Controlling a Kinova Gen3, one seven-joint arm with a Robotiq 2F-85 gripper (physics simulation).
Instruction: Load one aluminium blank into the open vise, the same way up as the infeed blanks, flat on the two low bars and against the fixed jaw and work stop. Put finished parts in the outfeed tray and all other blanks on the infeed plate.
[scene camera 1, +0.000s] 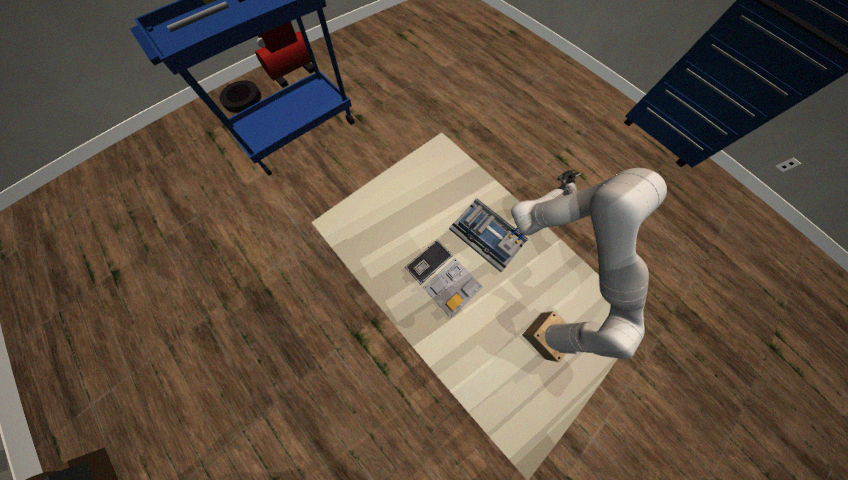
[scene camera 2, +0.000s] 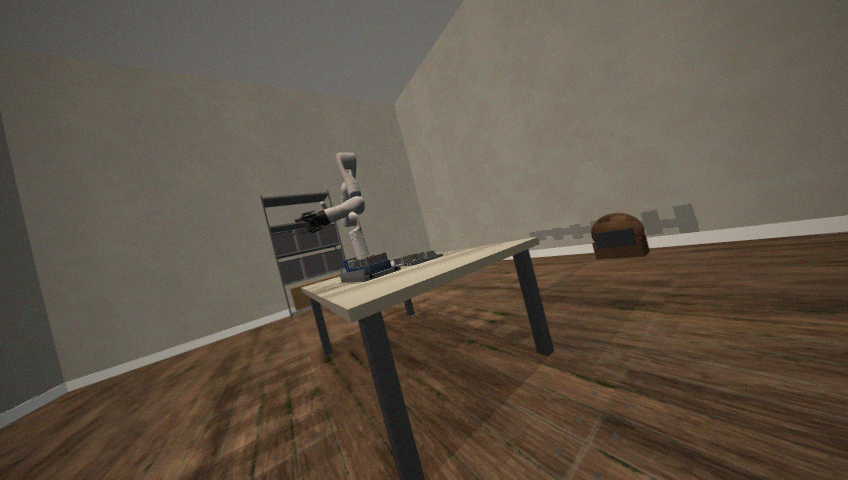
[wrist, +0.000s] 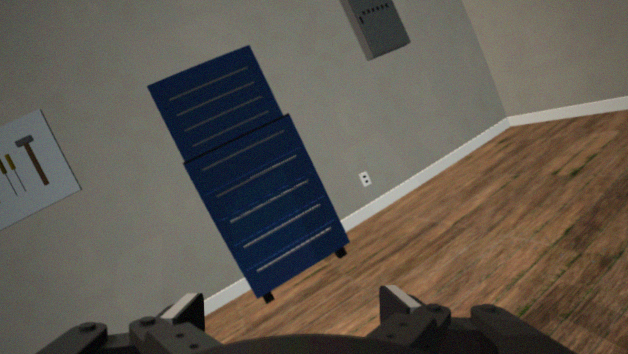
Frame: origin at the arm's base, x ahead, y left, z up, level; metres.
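Seen in the pictures: gripper, fingertip midpoint: (scene camera 1: 582, 186) (scene camera 2: 297, 227) (wrist: 292, 310); arm's base, origin of the base link: (scene camera 1: 556, 337) (scene camera 2: 363, 257).
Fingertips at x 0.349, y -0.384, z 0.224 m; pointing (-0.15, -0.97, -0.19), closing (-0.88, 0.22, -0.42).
Note:
Pixels of each thing's top centre, then the offset from my fingertips to it. Level surfaces: height alone.
- vise, middle of its top: (scene camera 1: 493, 227) (scene camera 2: 364, 257) dx +0.118, dy +0.253, dz -0.222 m
- light grey plate, middle of its top: (scene camera 1: 453, 287) dx +0.045, dy +0.533, dz -0.313 m
- orange block, middle of its top: (scene camera 1: 454, 301) dx -0.003, dy +0.576, dz -0.278 m
- light piece, middle of its top: (scene camera 1: 421, 266) dx +0.193, dy +0.583, dz -0.281 m
- pale table, its level: dz -0.324 m
The vise (scene camera 1: 476, 228) (scene camera 2: 370, 270), blue and grey, lies on the table. What lies between its jaws is too small to tell. A light grey plate (scene camera 1: 440, 301), apparently the infeed plate, bears several grey pieces, one (scene camera 1: 438, 285) near its left corner, and an orange block (scene camera 1: 454, 302). Which way up the pieces are is too small to tell. A dark tray (scene camera 1: 437, 252), apparently the outfeed tray, adjoins the plate and holds one light piece (scene camera 1: 421, 267). My gripper (scene camera 1: 569, 176) (scene camera 2: 302, 221) (wrist: 293, 310) is open and empty, above table height beyond the table's edge, pointing away from the vise.
The pale table (scene camera 1: 380, 226) (scene camera 2: 452, 270) carries the wooden arm base (scene camera 1: 538, 336). Small blue and yellow parts (scene camera 1: 516, 236) sit at the vise's right end, near the arm's wrist. A blue drawer cabinet (scene camera 1: 731, 77) (wrist: 265, 200) and a blue cart (scene camera 1: 291, 115) stand on the floor.

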